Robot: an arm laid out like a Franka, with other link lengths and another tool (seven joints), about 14 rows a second.
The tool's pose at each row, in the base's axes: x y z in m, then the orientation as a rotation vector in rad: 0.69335, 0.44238, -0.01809, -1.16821, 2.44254, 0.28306; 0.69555, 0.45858, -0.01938, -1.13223, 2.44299, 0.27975; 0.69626, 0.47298, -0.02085, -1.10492, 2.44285, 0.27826; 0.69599, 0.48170, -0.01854, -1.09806, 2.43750, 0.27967; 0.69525, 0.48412, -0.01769, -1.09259, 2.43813, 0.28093; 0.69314, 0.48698, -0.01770, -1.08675, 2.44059, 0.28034; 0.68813, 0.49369, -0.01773, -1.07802, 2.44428, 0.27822; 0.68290, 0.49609, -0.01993, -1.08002, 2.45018, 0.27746; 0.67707, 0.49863, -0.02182, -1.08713, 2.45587, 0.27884; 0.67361, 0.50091, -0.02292, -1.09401, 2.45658, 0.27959; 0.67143, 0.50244, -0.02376, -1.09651, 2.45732, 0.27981; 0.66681, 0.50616, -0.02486, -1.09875, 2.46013, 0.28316
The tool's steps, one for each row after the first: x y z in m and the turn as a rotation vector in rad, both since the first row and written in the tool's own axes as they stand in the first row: -0.01190, 0.00844, 0.00749, 0.01307, -0.01315, 0.02108; -0.02164, 0.01691, 0.01409, 0.02236, -0.02356, 0.03720; -0.02858, 0.02259, 0.01503, 0.02486, -0.03102, 0.03957; -0.03023, 0.02469, 0.01492, 0.02550, -0.03288, 0.04331; -0.03103, 0.02813, 0.01535, 0.02701, -0.03291, 0.04768; -0.03286, 0.03624, 0.01634, 0.03009, -0.03264, 0.05401; -0.03060, 0.04181, 0.01769, 0.02846, -0.02673, 0.05487; -0.02824, 0.04794, 0.01864, 0.02392, -0.01954, 0.05289; -0.02739, 0.05206, 0.01946, 0.02117, -0.01648, 0.04911; -0.02685, 0.05471, 0.02014, 0.02008, -0.01495, 0.04792; -0.02635, 0.06064, 0.02114, 0.01643, -0.01248, 0.04814
